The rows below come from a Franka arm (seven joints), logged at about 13 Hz.
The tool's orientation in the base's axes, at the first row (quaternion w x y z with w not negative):
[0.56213, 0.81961, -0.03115, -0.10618]
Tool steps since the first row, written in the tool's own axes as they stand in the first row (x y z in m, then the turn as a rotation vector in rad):
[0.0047, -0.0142, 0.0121, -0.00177, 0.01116, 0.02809]
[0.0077, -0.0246, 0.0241, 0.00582, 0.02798, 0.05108]
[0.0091, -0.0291, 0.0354, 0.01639, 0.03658, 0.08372]
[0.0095, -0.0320, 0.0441, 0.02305, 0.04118, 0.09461]
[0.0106, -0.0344, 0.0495, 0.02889, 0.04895, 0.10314]
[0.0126, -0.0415, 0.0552, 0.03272, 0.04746, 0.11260]
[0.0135, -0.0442, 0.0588, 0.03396, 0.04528, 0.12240]
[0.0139, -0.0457, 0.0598, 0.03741, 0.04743, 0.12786]
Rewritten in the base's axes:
[0.0011, -0.0067, -0.0180, -0.00684, -0.02948, 0.00090]
[0.0008, -0.0144, -0.0322, -0.00309, -0.05796, 0.00751]
[-0.0005, -0.0233, -0.0405, 0.00098, -0.09278, 0.00275]
[-0.0021, -0.0302, -0.0463, 0.00552, -0.10556, 0.00233]
[-0.0024, -0.0345, -0.0505, 0.00996, -0.11720, 0.00578]
[-0.0021, -0.0375, -0.0593, 0.01162, -0.12596, 0.00060]
[-0.0021, -0.0399, -0.0632, 0.01063, -0.13434, -0.00498]
[-0.0021, -0.0403, -0.0650, 0.01300, -0.14071, -0.00535]

